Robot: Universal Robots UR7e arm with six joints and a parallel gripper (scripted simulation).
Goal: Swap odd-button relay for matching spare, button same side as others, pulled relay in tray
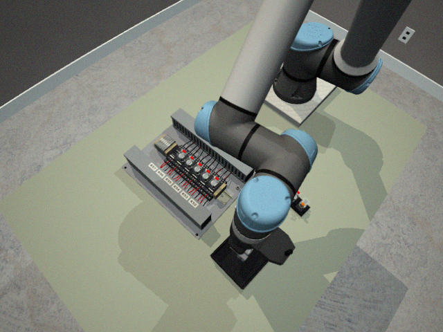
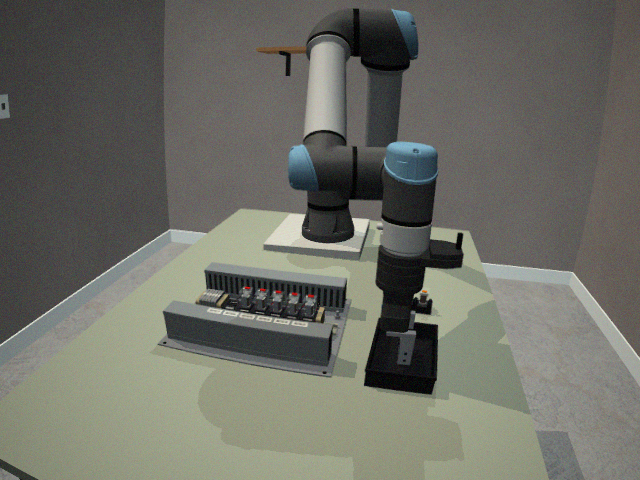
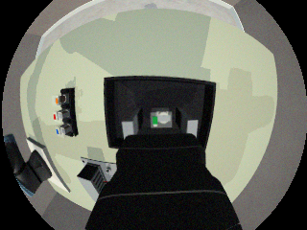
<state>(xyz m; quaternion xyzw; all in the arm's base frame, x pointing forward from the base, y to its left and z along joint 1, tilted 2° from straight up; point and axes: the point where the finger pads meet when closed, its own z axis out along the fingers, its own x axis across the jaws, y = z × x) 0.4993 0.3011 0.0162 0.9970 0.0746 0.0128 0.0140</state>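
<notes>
Right now the green-button relay is 1 cm below my hand. From my hand the other things lie so: orange-button relay (20 cm behind, 1 cm to the left, 1 cm below); black tray (2 cm below); black spare holder (19 cm behind, 3 cm below, 2 cm to the right).
</notes>
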